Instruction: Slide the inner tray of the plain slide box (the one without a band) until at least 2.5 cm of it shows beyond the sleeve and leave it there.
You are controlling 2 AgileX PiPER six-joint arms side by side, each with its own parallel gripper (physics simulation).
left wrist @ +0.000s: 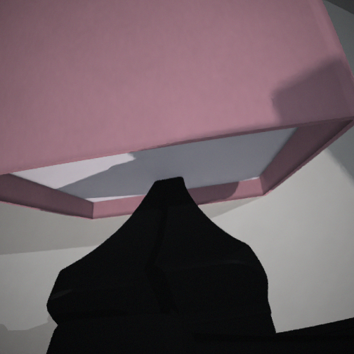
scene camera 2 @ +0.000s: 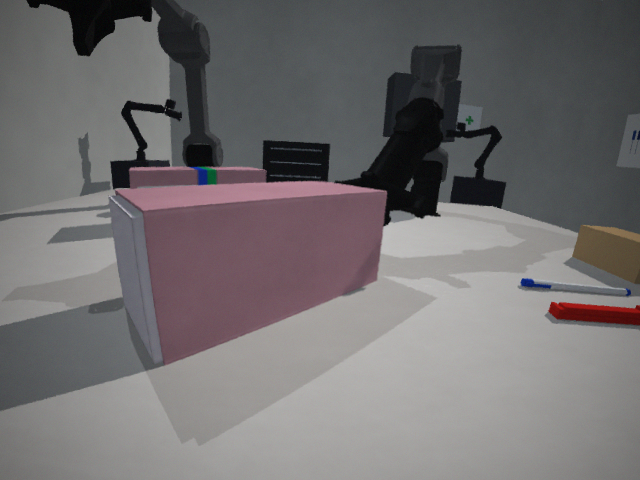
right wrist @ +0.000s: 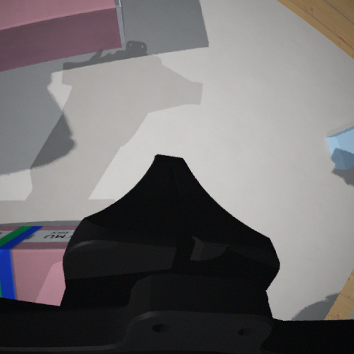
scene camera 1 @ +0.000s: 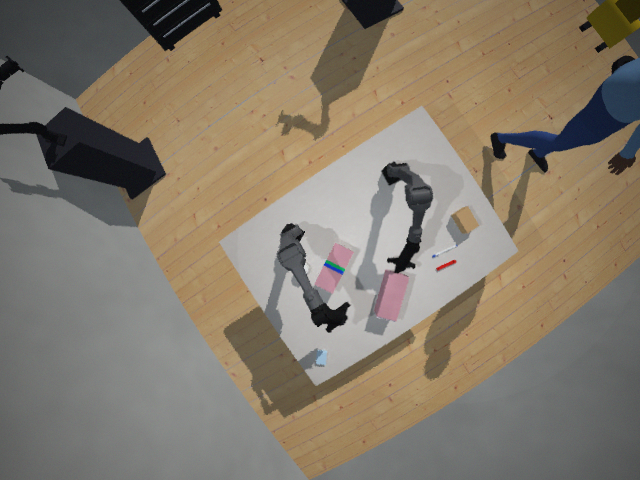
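Observation:
The plain pink slide box (scene camera 1: pixel 391 295) (scene camera 2: pixel 258 263) (left wrist: pixel 165 75) stands on the table. Its white inner tray (scene camera 2: pixel 126 268) (right wrist: pixel 120 25) shows as a narrow strip beyond the sleeve at the left end in scene camera 2. At the other end, the tray's end (left wrist: pixel 215 160) sits recessed inside the sleeve. My left gripper (scene camera 1: pixel 400 268) (left wrist: pixel 172 195) is shut and empty, its tips at that recessed opening; contact is not clear. My right gripper (scene camera 2: pixel 83 53) (right wrist: pixel 166 173) is shut and empty, raised above the table, apart from the plain box.
A banded pink box (scene camera 1: pixel 328 281) (scene camera 2: pixel 162 177) lies beside the plain one. A light blue block (scene camera 1: pixel 321 357) (right wrist: pixel 344 149), a tan block (scene camera 1: pixel 465 219) (scene camera 2: pixel 607 250), a pen (scene camera 1: pixel 445 251) (scene camera 2: pixel 578 286) and a red item (scene camera 1: pixel 446 265) (scene camera 2: pixel 594 312) are on the table (scene camera 1: pixel 330 206).

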